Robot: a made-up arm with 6 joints.
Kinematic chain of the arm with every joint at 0, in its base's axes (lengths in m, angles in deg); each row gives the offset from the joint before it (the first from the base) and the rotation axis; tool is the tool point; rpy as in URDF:
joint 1: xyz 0 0 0.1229 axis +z
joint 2: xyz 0 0 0 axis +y
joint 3: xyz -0.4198 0 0.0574 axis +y
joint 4: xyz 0.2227 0 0.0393 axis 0.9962 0 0.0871
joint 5: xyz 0 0 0 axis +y
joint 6: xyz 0.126 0 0.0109 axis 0.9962 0 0.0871
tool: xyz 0 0 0 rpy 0 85 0
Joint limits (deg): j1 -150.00..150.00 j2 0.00..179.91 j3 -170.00..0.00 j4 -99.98..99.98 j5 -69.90..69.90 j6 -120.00..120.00
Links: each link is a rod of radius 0.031 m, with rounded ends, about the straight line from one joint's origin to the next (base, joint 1, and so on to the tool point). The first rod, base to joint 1, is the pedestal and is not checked.
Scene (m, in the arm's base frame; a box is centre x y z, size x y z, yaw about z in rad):
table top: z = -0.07
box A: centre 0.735 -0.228 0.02 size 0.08 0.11 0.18 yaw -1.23
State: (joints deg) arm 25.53 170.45 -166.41 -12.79 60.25 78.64
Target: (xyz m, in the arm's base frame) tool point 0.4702 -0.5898 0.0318
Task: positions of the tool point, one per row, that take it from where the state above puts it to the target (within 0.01 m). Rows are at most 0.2 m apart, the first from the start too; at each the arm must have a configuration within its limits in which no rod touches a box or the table.
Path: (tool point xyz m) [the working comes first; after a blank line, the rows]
Joints at the target: -49.85 177.17 -170.00 -18.75 30.93 78.64
Straight joint move there: touches box A.

1: 0.7160 0.1395 0.1501
2: 0.7306 -0.0179 0.2507
3: 0.6957 -0.1701 0.3526
4: 0.6677 -0.3292 0.2480
5: 0.5900 -0.4747 0.1404
6: 0.4702 -0.5898 0.0318

